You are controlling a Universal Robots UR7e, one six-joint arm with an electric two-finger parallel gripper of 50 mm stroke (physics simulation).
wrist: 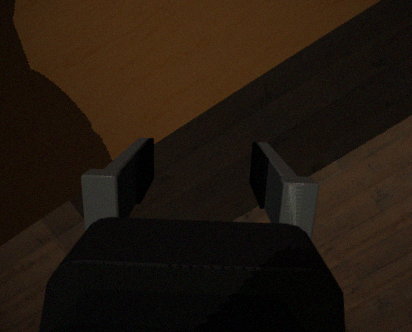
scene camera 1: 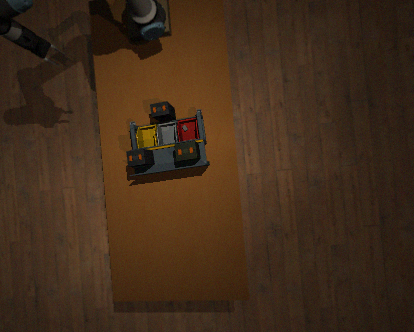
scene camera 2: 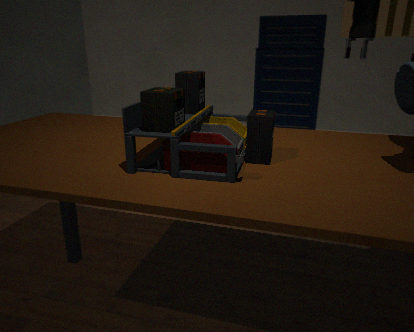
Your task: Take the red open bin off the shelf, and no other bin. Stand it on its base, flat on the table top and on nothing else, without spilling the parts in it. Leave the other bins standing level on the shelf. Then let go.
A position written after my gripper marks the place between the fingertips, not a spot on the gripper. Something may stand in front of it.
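Note:
The wrist view gives me my own gripper (wrist: 202, 160), but the dark box is out of frame in that wrist view. It's scene camera 2 that has the dark box (scene camera 2: 260, 124) for me.

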